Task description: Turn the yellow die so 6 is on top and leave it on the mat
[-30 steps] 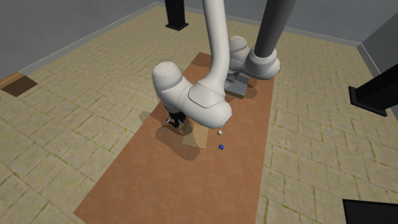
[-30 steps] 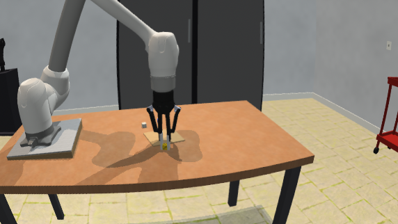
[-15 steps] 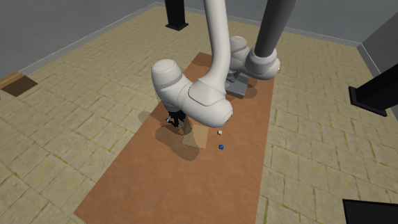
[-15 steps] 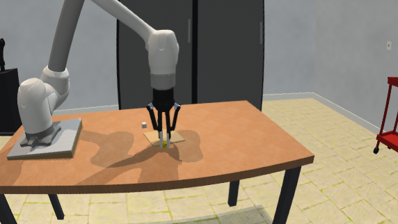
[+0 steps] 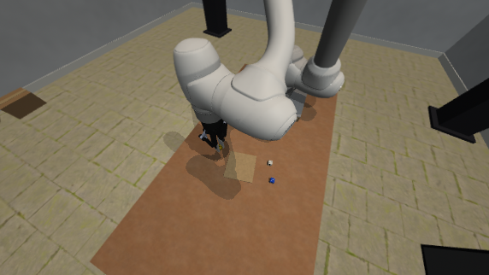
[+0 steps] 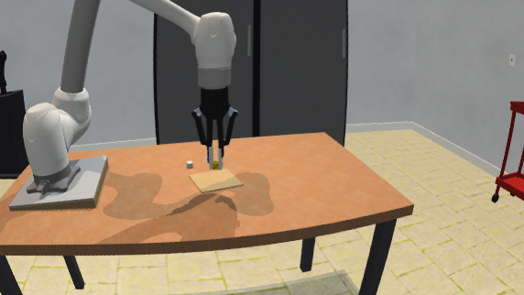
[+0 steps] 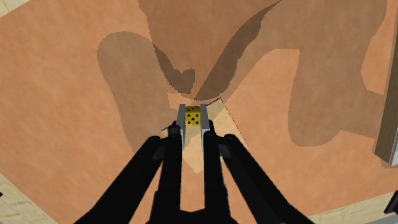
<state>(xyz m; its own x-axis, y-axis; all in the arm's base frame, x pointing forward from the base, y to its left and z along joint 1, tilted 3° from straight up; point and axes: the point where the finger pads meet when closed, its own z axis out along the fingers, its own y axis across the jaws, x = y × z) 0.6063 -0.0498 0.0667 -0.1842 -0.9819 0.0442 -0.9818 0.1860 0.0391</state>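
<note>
Now: hand 12 cm above the tan mat, 11 cm to the right of it and 1 cm past it. Also, from my hand: yellow die (2 cm below); then blue die (28 cm to the left, 11 cm below, 2 cm behind); then white die (23 cm to the left, 11 cm below, 10 cm behind).
</note>
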